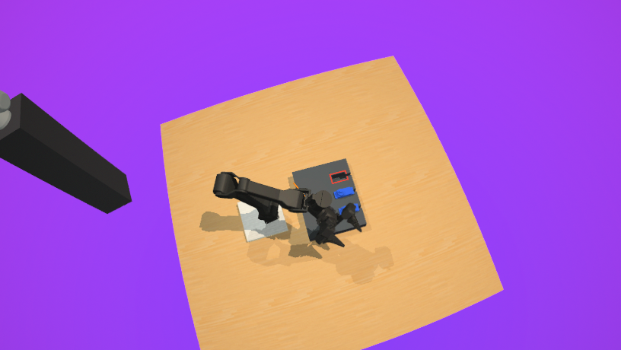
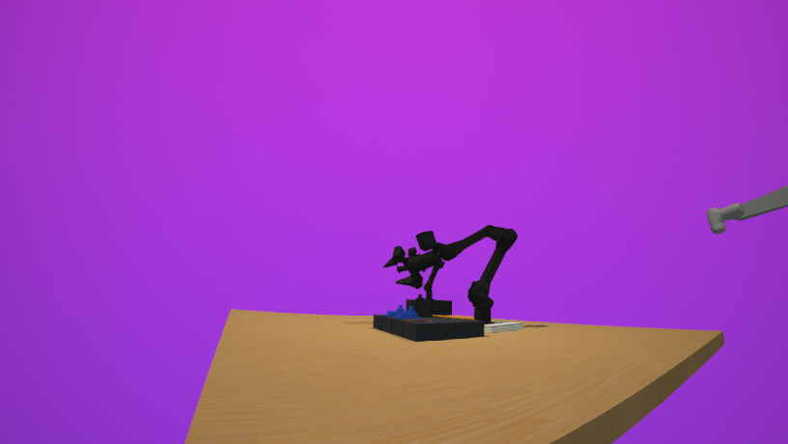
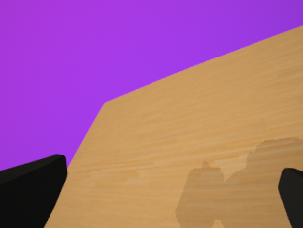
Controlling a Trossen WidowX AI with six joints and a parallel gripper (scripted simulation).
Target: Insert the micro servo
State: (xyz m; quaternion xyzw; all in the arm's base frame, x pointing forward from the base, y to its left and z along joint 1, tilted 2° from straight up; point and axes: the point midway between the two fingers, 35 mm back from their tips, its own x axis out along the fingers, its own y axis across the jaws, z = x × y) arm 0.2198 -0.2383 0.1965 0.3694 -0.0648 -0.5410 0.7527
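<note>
Right now my gripper tip is 230 mm to the right of the dark grey deck, 170 mm above it and 30 mm past it.
</note>
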